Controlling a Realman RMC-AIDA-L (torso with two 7-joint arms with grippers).
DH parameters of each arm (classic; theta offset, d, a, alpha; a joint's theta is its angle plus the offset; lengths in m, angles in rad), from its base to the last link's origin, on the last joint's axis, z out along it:
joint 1: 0 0.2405 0 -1.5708
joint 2: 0 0 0 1.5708
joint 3: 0 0.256 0 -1.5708
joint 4: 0 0 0 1.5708
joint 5: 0 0.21 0 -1.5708
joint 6: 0 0 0 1.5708
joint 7: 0 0.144 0 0
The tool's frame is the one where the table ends.
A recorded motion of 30 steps. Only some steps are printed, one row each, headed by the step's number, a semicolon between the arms.
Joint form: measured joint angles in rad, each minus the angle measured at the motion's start. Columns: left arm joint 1, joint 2, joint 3, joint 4, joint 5, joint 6, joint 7; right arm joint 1, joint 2, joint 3, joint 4, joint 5, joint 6, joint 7.
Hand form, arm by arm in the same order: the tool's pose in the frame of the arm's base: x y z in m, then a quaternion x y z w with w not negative. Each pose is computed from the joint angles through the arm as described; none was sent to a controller.
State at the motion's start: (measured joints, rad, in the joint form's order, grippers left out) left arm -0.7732 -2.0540 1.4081 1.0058 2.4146 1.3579 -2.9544; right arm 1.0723 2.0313 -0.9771 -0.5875 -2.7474 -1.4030 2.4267
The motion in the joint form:
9: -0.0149 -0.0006 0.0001 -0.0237 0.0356 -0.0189 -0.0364; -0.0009 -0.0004 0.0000 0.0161 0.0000 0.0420 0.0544
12: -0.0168 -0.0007 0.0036 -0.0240 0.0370 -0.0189 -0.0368; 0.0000 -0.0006 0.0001 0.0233 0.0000 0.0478 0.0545
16: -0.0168 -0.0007 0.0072 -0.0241 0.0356 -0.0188 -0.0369; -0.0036 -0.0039 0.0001 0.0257 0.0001 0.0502 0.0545
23: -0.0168 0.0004 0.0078 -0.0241 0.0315 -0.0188 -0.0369; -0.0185 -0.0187 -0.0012 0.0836 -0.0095 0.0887 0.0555
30: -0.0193 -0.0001 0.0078 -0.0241 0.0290 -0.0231 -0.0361; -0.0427 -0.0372 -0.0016 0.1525 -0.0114 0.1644 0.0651
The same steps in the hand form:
9: -0.1690 0.3894 -0.0408 -0.82222 -0.53462 0.09870 0.16847; 0.1781 0.4250 -0.0240 -0.88319 0.41102 -0.17672 0.14073
12: -0.1685 0.3894 -0.0413 -0.82304 -0.53296 0.10039 0.16874; 0.1790 0.4250 -0.0249 -0.88268 0.41198 -0.17687 0.14091
16: -0.1683 0.3890 -0.0419 -0.82355 -0.53223 0.10137 0.16798; 0.1813 0.4251 -0.0237 -0.88140 0.41410 -0.17716 0.14238
23: -0.1680 0.3890 -0.0417 -0.82364 -0.53258 0.10034 0.16705; 0.2006 0.4218 -0.0241 -0.87042 0.43101 -0.18732 0.14664
30: -0.1664 0.3898 -0.0420 -0.82479 -0.53117 0.09773 0.16743; 0.2251 0.4196 -0.0239 -0.85471 0.45501 -0.18886 0.16360

